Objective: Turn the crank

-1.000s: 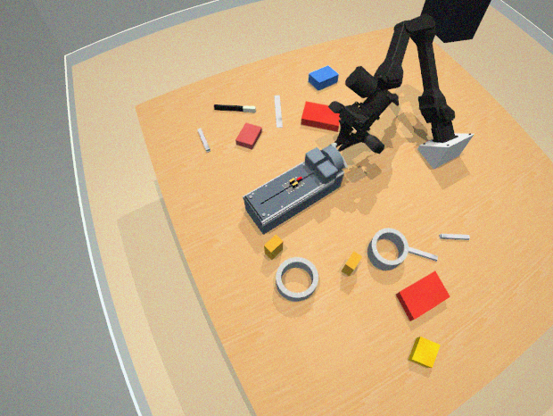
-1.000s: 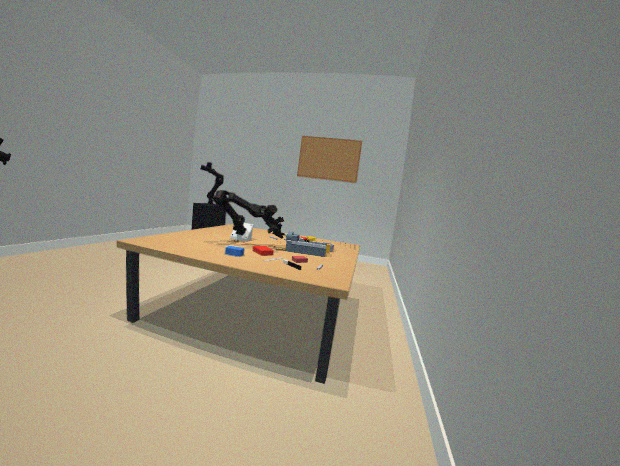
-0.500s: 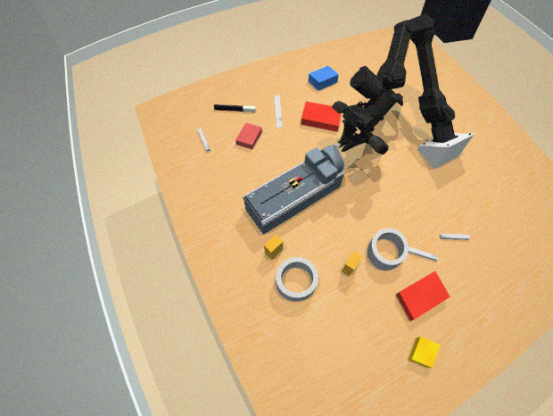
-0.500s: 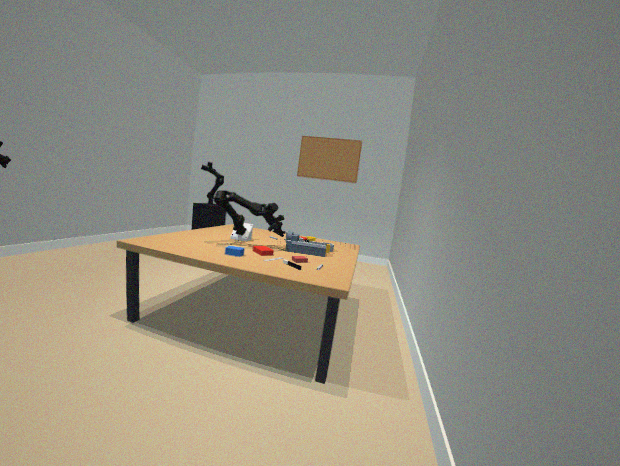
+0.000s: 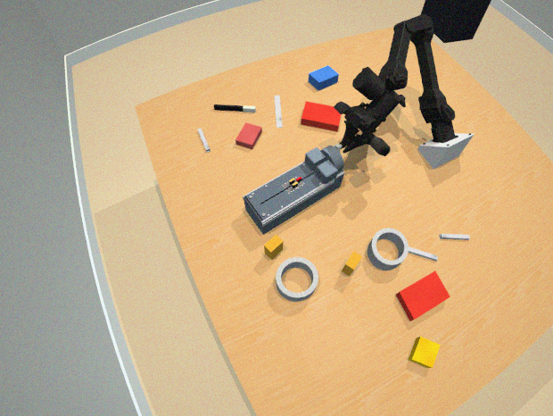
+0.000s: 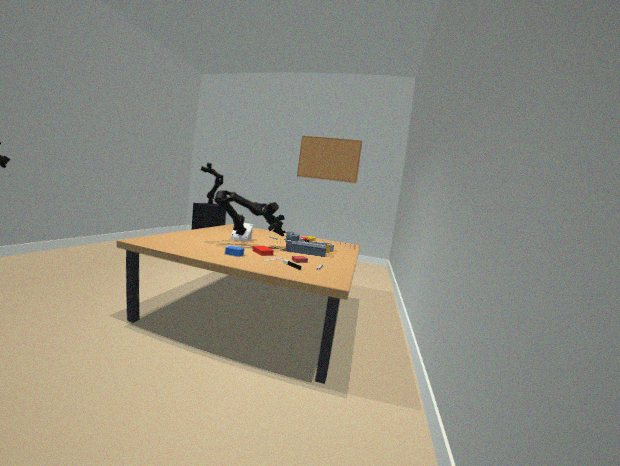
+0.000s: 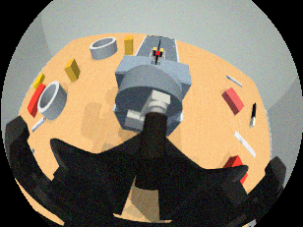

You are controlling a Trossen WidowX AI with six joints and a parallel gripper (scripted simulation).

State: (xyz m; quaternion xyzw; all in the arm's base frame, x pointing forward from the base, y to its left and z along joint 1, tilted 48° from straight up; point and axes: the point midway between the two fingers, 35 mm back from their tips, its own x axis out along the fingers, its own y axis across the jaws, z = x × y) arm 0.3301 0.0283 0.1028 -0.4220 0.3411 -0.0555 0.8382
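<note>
Now: the dark crank handle 2 cm behind my gripper tip and 3 cm above it. Also, from my gripper tip: red block (20 cm ahead, 20 cm to the right, 8 cm below); blue block (13 cm behind, 36 cm to the right, 7 cm below); red pointer (14 cm ahead, 4 cm to the left, 1 cm below).
</note>
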